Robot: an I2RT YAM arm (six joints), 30 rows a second.
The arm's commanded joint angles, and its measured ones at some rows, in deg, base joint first. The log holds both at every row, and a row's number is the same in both.
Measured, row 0:
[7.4, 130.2, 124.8, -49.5, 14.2, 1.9]
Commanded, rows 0 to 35:
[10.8, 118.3, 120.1, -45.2, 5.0, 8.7]
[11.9, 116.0, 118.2, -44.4, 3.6, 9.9]
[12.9, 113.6, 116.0, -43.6, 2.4, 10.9]
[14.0, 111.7, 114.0, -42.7, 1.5, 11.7]
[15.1, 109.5, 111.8, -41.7, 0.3, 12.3]
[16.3, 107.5, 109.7, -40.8, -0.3, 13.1]
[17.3, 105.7, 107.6, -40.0, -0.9, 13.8]
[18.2, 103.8, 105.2, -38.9, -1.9, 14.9]
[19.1, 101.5, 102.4, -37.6, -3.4, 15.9]
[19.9, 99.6, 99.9, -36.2, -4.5, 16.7]
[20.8, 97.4, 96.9, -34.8, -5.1, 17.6]
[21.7, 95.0, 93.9, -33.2, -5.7, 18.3]
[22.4, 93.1, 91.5, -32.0, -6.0, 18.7]
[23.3, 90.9, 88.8, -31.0, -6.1, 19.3]
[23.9, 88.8, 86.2, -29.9, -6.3, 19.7]
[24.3, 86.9, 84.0, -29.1, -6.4, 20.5]
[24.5, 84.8, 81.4, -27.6, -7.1, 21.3]
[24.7, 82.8, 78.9, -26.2, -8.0, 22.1]
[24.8, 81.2, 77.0, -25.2, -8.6, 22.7]
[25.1, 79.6, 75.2, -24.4, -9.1, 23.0]
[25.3, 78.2, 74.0, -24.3, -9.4, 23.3]
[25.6, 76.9, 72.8, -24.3, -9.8, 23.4]
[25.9, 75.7, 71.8, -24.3, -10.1, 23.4]
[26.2, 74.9, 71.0, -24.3, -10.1, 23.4]
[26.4, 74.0, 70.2, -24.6, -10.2, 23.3]
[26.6, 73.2, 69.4, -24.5, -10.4, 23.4]
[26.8, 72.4, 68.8, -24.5, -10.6, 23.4]
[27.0, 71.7, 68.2, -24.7, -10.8, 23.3]
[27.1, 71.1, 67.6, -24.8, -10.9, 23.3]
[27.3, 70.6, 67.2, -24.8, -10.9, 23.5]
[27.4, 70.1, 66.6, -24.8, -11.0, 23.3]
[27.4, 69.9, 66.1, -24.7, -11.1, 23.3]
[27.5, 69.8, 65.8, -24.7, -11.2, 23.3]
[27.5, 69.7, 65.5, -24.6, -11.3, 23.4]
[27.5, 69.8, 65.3, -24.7, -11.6, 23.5]
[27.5, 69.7, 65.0, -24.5, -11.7, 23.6]
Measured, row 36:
[27.1, 70.8, 65.5, -25.6, -10.6, 22.9]
